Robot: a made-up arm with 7 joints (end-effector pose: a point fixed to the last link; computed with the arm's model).
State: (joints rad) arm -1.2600 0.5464 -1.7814 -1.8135 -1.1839 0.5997 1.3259
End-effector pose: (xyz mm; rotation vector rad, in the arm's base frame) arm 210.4 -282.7 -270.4 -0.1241 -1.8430 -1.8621
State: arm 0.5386 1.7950 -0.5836 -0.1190 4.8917 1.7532 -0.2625
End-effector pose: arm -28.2 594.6 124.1 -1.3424 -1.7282 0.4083
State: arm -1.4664 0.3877 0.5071 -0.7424 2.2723 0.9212 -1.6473
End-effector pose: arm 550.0 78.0 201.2 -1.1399 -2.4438 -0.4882
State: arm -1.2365 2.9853 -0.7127 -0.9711 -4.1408 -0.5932 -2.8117
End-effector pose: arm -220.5 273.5 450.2 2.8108 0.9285 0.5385
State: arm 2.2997 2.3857 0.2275 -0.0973 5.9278 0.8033 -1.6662
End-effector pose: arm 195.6 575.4 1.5 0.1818 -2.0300 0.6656
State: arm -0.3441 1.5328 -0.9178 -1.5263 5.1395 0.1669 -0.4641
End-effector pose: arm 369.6 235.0 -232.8 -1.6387 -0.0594 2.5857
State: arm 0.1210 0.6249 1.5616 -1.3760 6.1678 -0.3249 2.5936
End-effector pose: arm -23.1 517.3 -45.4 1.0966 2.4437 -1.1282
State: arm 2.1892 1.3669 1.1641 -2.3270 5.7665 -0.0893 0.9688
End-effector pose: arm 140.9 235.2 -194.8 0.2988 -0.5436 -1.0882
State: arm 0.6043 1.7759 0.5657 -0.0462 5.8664 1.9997 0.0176
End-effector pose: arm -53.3 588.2 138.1 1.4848 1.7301 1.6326
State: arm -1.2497 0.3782 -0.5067 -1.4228 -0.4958 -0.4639 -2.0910
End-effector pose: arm 421.7 -250.0 150.0 -1.9749 0.7570 0.4439
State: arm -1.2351 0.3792 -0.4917 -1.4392 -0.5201 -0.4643 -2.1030
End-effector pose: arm 420.7 -245.6 151.4 -1.9902 0.7248 0.4248
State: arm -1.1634 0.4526 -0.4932 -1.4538 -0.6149 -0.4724 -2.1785
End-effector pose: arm 442.5 -213.4 128.4 -1.9881 0.4826 0.4351
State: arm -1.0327 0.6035 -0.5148 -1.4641 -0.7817 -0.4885 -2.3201
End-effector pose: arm 477.8 -148.9 75.8 -1.8653 0.0556 0.4621
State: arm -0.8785 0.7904 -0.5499 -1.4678 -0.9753 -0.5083 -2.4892
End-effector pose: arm 501.2 -65.8 7.8 -1.5636 -0.3540 0.4591
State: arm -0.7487 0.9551 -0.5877 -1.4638 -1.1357 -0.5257 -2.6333
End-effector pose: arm 503.6 10.1 -50.3 -1.2136 -0.5872 0.4154
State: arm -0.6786 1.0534 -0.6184 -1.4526 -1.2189 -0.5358 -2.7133
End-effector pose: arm 498.0 56.8 -82.8 -0.9899 -0.6632 0.3802
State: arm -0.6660 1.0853 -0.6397 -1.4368 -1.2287 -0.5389 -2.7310
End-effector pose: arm 496.4 73.4 -93.8 -0.9238 -0.6687 0.3848
